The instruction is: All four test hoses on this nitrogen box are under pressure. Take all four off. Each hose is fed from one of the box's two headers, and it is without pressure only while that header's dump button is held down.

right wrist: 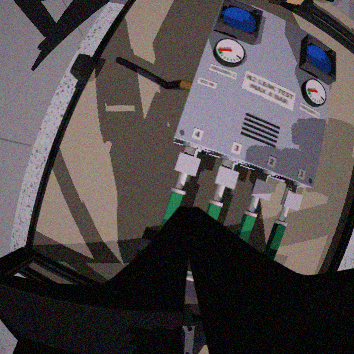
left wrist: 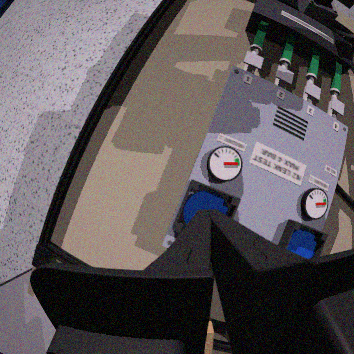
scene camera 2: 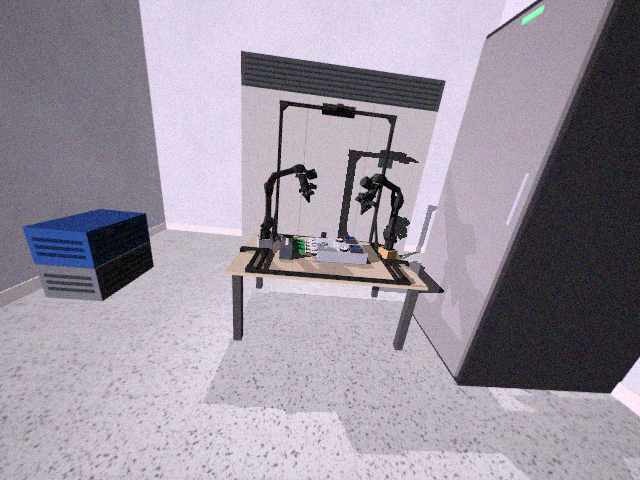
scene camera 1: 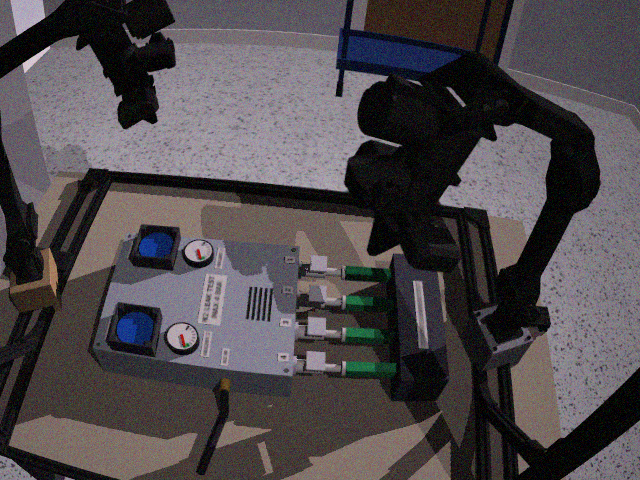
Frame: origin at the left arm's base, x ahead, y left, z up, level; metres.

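Where they show: left gripper, fingertip midpoint: (left wrist: 206, 218) (scene camera 2: 361, 214) (scene camera 1: 154, 121); right gripper, fingertip midpoint: (right wrist: 186, 216) (scene camera 2: 309, 202) (scene camera 1: 370, 253); left arm's base at its link origin: (scene camera 2: 388, 248) (scene camera 1: 29, 270); right arm's base at its link origin: (scene camera 2: 264, 237) (scene camera 1: 504, 326).
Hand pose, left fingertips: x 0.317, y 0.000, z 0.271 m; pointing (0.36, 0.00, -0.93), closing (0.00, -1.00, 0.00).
Each offset is from my left fingertips to the top centre of the thing. "spot": to the spot under its first point.
The pale grey nitrogen box {spot: dx +0.079, dy -0.268, dz -0.274 m} (scene camera 1: 245, 343) (right wrist: 215, 112) lies on the table. At its numbered side, hose 1 {spot: dx +0.335, dy -0.176, dz -0.290 m} (scene camera 1: 364, 273) (right wrist: 276, 239), hose 2 {spot: dx +0.302, dy -0.236, dz -0.290 m} (scene camera 1: 361, 302), hose 3 {spot: dx +0.273, dy -0.301, dz -0.290 m} (scene camera 1: 361, 335) and hose 4 {spot: dx +0.257, dy -0.368, dz -0.290 m} (scene camera 1: 368, 368) (right wrist: 173, 206) have green sleeves and pale square couplings at the ports. The back dump button {dx -0.028, dy -0.028, dz -0.258 m} (scene camera 1: 156, 244) (left wrist: 205, 204) and front dump button {dx -0.101, dy -0.203, dz -0.258 m} (scene camera 1: 135, 328) (left wrist: 302, 242) are blue in black housings. My left gripper (scene camera 2: 363, 211) (left wrist: 206, 218) is shut and empty, high above the table. My right gripper (scene camera 2: 308, 199) (right wrist: 186, 216) is shut and empty, also raised, overlapping hoses 3 and 4 in its wrist view.
A dark block {spot: dx +0.349, dy -0.388, dz -0.274 m} (scene camera 1: 423, 356) stands at the hoses' far ends. Two round gauges {spot: dx +0.050, dy -0.067, dz -0.258 m} (scene camera 1: 198, 252) (left wrist: 224, 164) sit beside the buttons. A black lever-like tube {spot: dx -0.018, dy -0.385, dz -0.341 m} (scene camera 1: 214, 431) with a brass end leaves the box's front. A black frame (scene camera 1: 232, 186) edges the table.
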